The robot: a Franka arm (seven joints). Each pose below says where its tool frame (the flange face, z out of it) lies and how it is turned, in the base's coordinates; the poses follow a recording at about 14 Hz.
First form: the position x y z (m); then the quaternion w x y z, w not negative.
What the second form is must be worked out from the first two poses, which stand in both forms.
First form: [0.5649 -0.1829 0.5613 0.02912 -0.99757 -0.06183 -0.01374]
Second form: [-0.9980 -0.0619 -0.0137 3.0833 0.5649 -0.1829 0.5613]
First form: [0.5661 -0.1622 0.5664 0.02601 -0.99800 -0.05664 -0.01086]
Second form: [-0.9983 -0.0567 -0.0109 3.0896 0.5661 -0.1622 0.5664]
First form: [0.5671 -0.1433 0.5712 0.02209 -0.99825 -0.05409 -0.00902]
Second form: [-0.9985 -0.0541 -0.0090 3.0974 0.5671 -0.1433 0.5712]
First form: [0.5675 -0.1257 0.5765 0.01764 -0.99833 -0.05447 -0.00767]
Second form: [-0.9985 -0.0545 -0.0077 3.1063 0.5675 -0.1257 0.5765]
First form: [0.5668 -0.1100 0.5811 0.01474 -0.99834 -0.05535 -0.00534]
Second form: [-0.9985 -0.0554 -0.0053 3.1121 0.5668 -0.1100 0.5811]
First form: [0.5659 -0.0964 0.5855 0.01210 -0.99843 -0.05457 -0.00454]
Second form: [-0.9985 -0.0546 -0.0045 3.1174 0.5659 -0.0964 0.5855]
